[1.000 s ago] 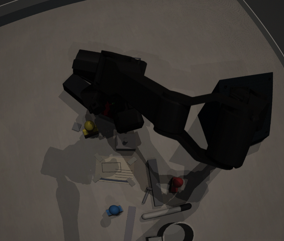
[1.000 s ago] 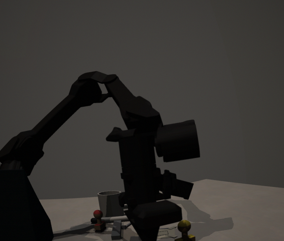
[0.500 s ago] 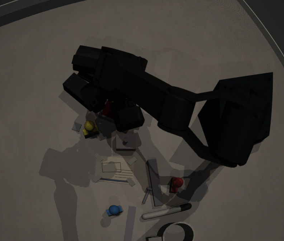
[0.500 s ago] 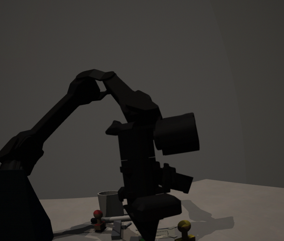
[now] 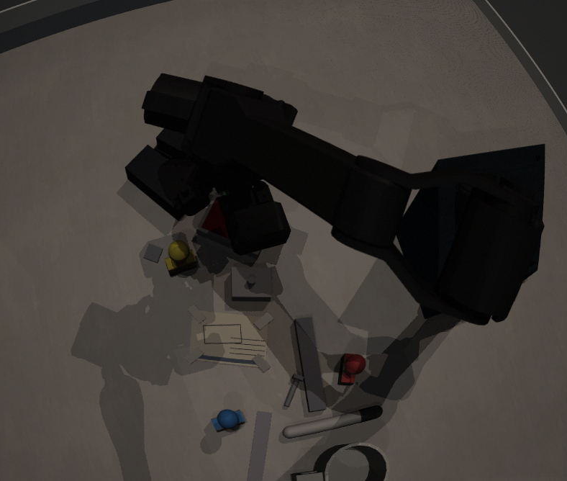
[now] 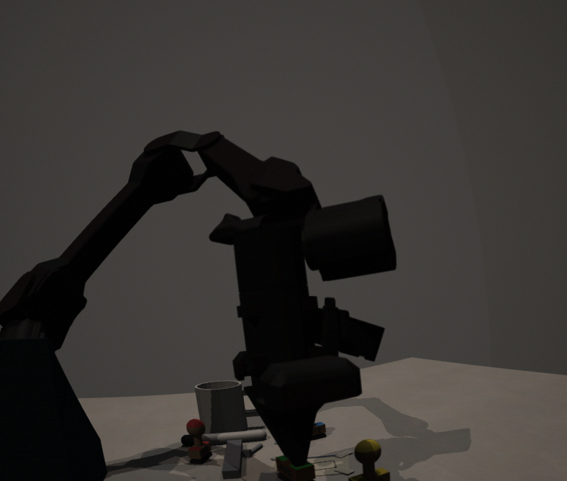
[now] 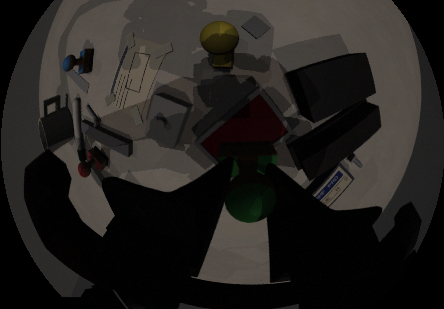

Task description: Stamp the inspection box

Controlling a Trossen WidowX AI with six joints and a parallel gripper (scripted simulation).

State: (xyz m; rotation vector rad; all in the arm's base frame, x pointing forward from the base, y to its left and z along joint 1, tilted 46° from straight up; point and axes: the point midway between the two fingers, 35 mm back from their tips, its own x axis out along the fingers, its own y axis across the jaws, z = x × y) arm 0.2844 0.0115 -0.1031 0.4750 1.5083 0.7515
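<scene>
Now: gripper tip 7 cm above the red ink pad. From my gripper tip the other things lie so: green-knobbed stamp (right at my gripper tip); then blue pad tin (15 cm to the right, 6 cm below, 4 cm behind); then yellow stamp (8 cm ahead, 5 cm to the left, 5 cm below).
</scene>
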